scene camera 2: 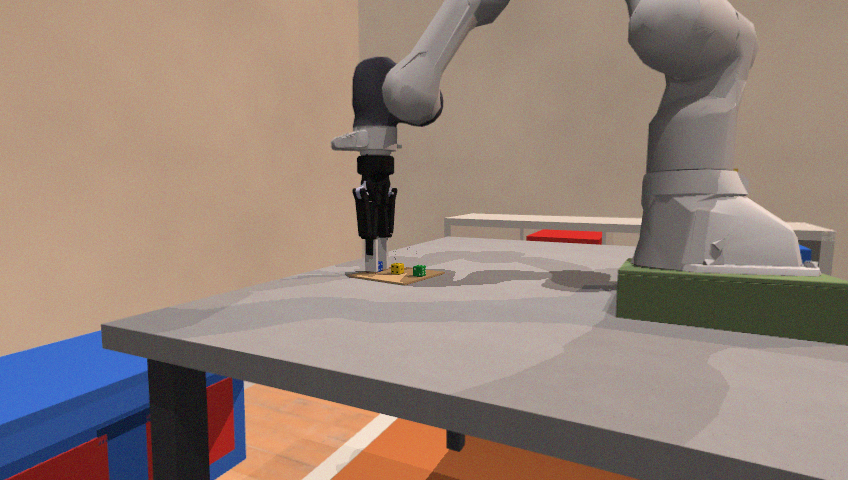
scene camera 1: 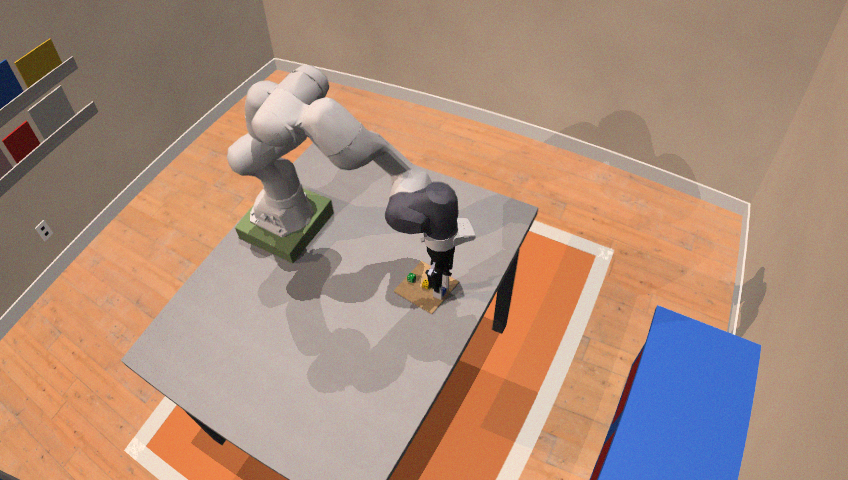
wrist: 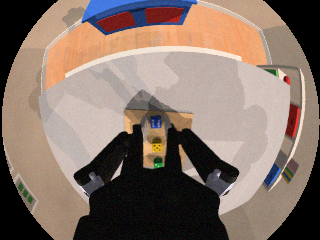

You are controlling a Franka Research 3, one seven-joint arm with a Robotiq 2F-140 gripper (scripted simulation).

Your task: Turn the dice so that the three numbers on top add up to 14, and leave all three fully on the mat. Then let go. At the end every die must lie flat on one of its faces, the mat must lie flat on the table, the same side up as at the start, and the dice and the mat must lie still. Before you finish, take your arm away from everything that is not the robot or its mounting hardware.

Labels:
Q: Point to a tan mat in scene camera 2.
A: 385,276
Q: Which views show the tan mat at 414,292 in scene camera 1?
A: Scene camera 2, scene camera 1 and the wrist view: all of them.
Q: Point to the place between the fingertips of my gripper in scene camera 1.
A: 441,292

